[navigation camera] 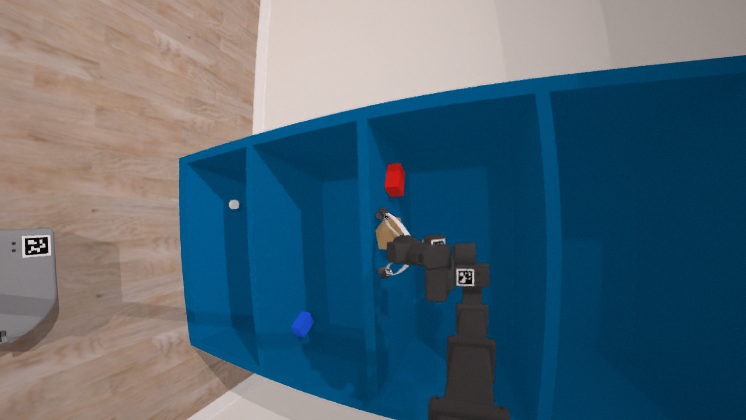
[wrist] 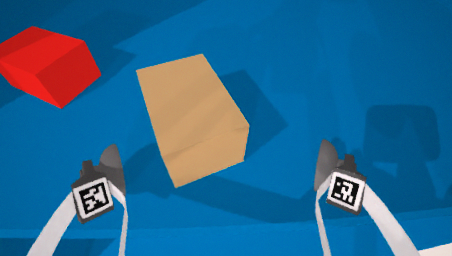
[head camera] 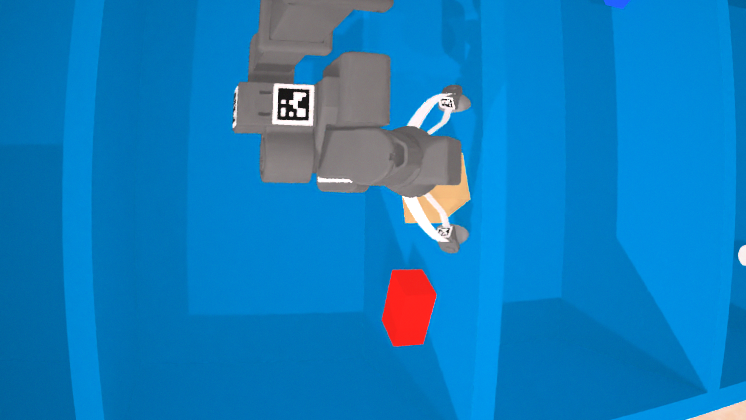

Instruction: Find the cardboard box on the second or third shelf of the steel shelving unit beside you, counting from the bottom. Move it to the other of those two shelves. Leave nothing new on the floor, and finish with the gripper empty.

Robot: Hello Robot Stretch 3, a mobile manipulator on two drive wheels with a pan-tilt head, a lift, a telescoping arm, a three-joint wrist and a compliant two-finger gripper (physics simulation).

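Places are measured from the robot's base along level axes (x ahead, y left, z up), in millimetres.
Pixels of known places: gripper, fingertip midpoint: (navigation camera: 380,242).
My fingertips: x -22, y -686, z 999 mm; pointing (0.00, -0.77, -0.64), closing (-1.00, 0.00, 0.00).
Observation:
Ahead of a thing's pixels: the offset from my fingertips to its top centre.
The cardboard box @(dz +42, dx +25, dy -34 mm) (head camera: 457,195) (navigation camera: 385,235) (wrist: 195,105) is a plain tan block. It rests on the third shelf (navigation camera: 363,172) from the bottom, near its front edge. The arm hides part of it in the head view and the navigation view. My gripper (head camera: 453,169) (navigation camera: 384,243) (wrist: 220,160) is open and empty, tilted down above the box. In the wrist view the box lies mostly beyond the fingertips, its near end between their lines and closer to the left finger. It is turned at an angle to the fingers.
A red block @(dz +37, dx +192, dy -116 mm) (head camera: 409,307) (navigation camera: 395,180) (wrist: 55,65) stands on the same shelf, to the box's left in the wrist view. A blue block @(dz -420, dx -390, dy -169 mm) (navigation camera: 302,324) is on the second shelf. A small white object @(dz -898, dx +161, dy -203 mm) (navigation camera: 233,204) is on the bottom shelf. Shelf boards and side walls enclose the arm.

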